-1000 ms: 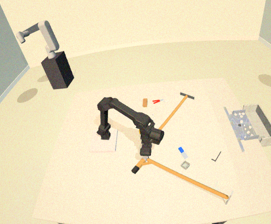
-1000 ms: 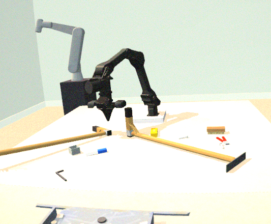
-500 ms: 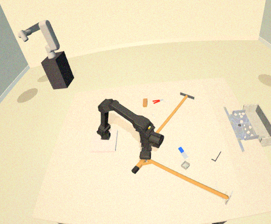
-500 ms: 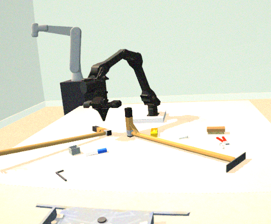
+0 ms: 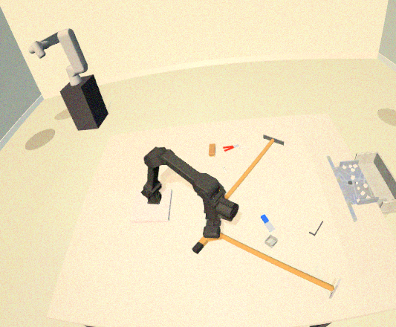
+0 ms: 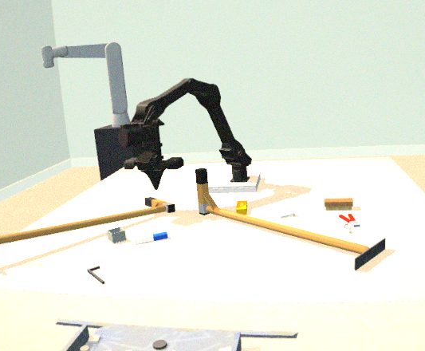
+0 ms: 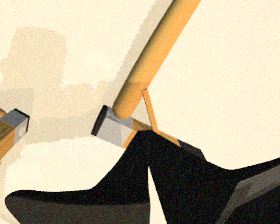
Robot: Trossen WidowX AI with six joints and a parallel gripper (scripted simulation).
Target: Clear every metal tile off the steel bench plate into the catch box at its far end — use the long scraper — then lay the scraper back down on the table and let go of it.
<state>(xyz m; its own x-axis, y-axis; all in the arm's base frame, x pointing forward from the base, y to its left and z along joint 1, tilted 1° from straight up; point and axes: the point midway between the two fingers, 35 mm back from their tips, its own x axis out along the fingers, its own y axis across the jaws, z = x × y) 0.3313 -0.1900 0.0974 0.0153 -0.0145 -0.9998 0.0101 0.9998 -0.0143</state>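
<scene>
The long scraper is 130 mm ahead of my gripper tip, 390 mm to the left of it and 20 mm below it. The rest, counted from my gripper tip: yellow block (50 mm behind, 270 mm to the left, 70 mm below); blue marker (220 mm ahead, 80 mm to the left, 80 mm below); small grey box (230 mm ahead, 30 mm to the right, 70 mm below).
</scene>
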